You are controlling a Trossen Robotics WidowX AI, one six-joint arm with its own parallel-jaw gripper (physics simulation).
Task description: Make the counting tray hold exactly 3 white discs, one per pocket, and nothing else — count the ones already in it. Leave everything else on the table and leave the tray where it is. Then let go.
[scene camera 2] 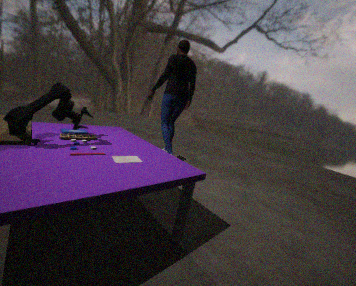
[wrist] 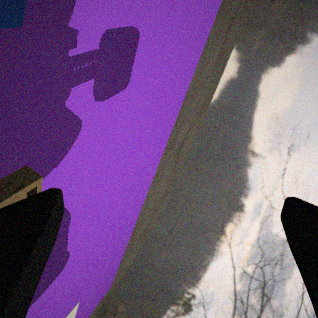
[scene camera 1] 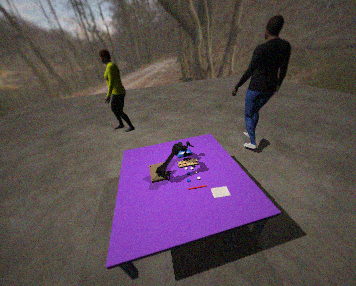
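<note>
The counting tray is tan with several small pockets; the pocket contents are too small and grainy to count. A tan corner of it shows in the wrist view. Loose white discs lie on the near side of the tray: one white disc lies farther out, and another white disc lies close to the tray with a further one beside it. My gripper is wide open and empty, raised above the table by the tray's far side.
A blue object is behind the tray. A blue disc, a red stick and a white card lie on the purple table. People stand beyond it.
</note>
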